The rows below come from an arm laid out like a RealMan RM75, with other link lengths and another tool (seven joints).
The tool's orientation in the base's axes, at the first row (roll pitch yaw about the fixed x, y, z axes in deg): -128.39 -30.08 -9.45
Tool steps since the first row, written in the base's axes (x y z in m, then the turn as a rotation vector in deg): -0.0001 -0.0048 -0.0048 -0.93 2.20 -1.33; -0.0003 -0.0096 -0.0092 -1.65 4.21 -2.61; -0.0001 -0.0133 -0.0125 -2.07 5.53 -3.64; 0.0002 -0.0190 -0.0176 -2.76 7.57 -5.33; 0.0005 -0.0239 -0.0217 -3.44 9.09 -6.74; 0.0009 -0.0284 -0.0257 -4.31 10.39 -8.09
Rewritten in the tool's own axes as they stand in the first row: -0.0018 0.0065 -0.0009 -1.77 -0.85 1.90; -0.0035 0.0127 -0.0021 -3.31 -1.55 3.72; -0.0045 0.0175 -0.0029 -4.38 -1.87 5.05; -0.0060 0.0249 -0.0042 -6.10 -2.30 7.13; -0.0071 0.0310 -0.0054 -7.61 -2.57 8.69; -0.0081 0.0369 -0.0063 -9.21 -2.78 9.97
